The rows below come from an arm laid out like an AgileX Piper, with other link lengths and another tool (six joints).
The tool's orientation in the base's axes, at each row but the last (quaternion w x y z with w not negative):
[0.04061, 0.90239, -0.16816, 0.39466]
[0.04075, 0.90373, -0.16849, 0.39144]
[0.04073, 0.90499, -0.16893, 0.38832]
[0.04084, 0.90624, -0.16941, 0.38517]
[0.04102, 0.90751, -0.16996, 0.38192]
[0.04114, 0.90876, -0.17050, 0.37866]
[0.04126, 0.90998, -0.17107, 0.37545]
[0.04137, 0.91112, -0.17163, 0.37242]
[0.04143, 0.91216, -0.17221, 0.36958]
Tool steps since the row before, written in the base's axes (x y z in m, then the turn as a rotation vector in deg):
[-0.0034, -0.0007, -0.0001, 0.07, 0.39, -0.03]
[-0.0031, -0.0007, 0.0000, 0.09, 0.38, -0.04]
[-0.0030, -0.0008, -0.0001, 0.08, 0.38, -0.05]
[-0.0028, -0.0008, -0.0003, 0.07, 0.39, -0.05]
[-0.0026, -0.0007, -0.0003, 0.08, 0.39, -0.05]
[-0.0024, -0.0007, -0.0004, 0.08, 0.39, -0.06]
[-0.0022, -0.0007, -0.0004, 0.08, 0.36, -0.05]
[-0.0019, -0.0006, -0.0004, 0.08, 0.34, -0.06]
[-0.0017, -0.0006, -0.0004, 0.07, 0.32, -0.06]
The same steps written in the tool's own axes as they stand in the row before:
[-0.0020, 0.0018, -0.0022, -0.08, -0.39, -0.01]
[-0.0018, 0.0017, -0.0020, -0.08, -0.39, 0.01]
[-0.0018, 0.0018, -0.0018, -0.09, -0.38, 0.01]
[-0.0018, 0.0017, -0.0015, -0.10, -0.39, 0.00]
[-0.0017, 0.0016, -0.0014, -0.09, -0.39, 0.01]
[-0.0017, 0.0015, -0.0012, -0.10, -0.39, 0.02]
[-0.0015, 0.0014, -0.0010, -0.08, -0.36, 0.02]
[-0.0014, 0.0012, -0.0009, -0.08, -0.34, 0.03]
[-0.0012, 0.0012, -0.0007, -0.09, -0.32, 0.02]

